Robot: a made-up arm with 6 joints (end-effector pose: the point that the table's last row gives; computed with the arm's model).
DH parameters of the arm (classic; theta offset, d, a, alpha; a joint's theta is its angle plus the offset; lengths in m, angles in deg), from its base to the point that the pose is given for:
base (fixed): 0 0 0 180
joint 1: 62.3 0 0.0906 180
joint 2: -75.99 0 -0.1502 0
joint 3: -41.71 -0.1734 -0.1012 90
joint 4: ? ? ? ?
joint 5: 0 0.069 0.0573 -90
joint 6: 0 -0.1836 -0.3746 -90
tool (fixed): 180 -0.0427 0 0
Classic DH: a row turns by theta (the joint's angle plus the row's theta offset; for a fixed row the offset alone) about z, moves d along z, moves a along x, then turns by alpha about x.
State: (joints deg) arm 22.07 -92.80 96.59 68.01 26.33 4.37
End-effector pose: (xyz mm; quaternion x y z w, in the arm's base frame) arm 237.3 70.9 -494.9 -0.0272 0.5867 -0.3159 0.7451
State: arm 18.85 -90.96 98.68 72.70 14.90 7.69
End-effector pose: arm 193.8 148.4 -547.7 -0.0073 0.6437 -0.1823 0.7432
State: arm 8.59 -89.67 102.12 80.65 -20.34 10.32
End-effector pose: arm 70.0 371.7 -636.1 0.0780 0.7049 0.1675 0.6848
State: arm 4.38 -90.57 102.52 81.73 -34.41 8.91
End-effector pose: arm 35.3 462.7 -640.5 0.1303 0.6893 0.2819 0.6545
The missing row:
joint 4: 0 0.6508 -0.0911 90
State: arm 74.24 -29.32 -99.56 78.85 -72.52 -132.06
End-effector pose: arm -465.4 -354.7 -307.1 0.4680 0.4861 0.6748 0.2989
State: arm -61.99 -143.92 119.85 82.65 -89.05 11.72
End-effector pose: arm -415.8 621.1 -474.7 0.2149 0.6268 0.6976 0.2727
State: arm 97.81 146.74 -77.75 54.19 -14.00 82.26
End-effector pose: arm -47.9 623.8 -505.5 0.2008 0.9001 0.0229 0.3860
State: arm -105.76 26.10 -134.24 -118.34 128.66 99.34
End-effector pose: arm 411.6 949.9 73.6 0.8513 -0.0892 0.2821 0.4332
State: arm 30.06 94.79 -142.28 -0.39 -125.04 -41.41
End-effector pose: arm 936.0 68.7 -26.0 0.1392 -0.3230 0.3778 0.8565
